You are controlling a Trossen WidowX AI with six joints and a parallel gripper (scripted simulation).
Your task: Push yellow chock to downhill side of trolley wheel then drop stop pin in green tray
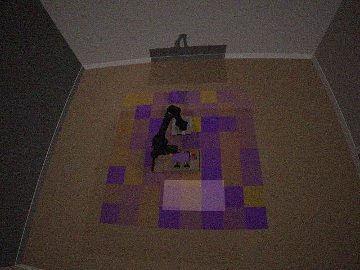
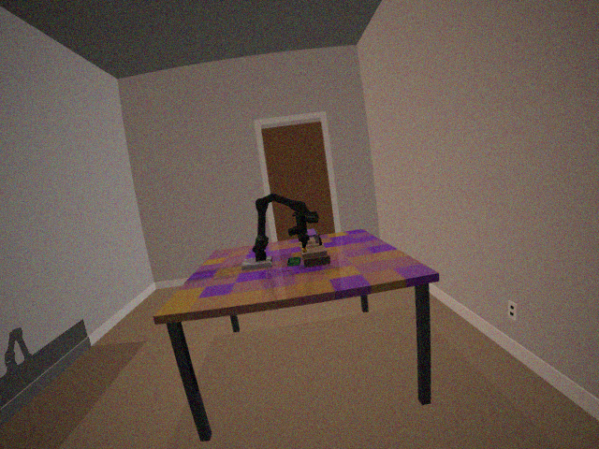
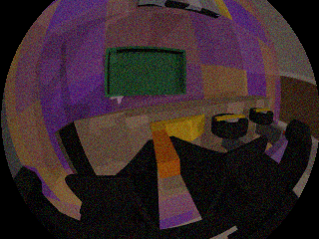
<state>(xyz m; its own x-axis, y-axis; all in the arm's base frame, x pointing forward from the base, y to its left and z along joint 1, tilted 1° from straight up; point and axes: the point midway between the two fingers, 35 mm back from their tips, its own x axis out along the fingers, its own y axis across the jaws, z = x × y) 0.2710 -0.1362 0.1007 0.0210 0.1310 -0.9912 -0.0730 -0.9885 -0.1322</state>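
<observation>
The red-headed stop pin lies 210 mm to the left of my gripper tip, 50 mm ahead of it and 40 mm above it. The rest, counted from my gripper tip: yellow chock 20 mm to the left, 10 mm below; then ramp 110 mm to the left, 60 mm ahead, 40 mm below; then green tray 100 mm below, 70 mm behind, 10 mm to the left.
</observation>
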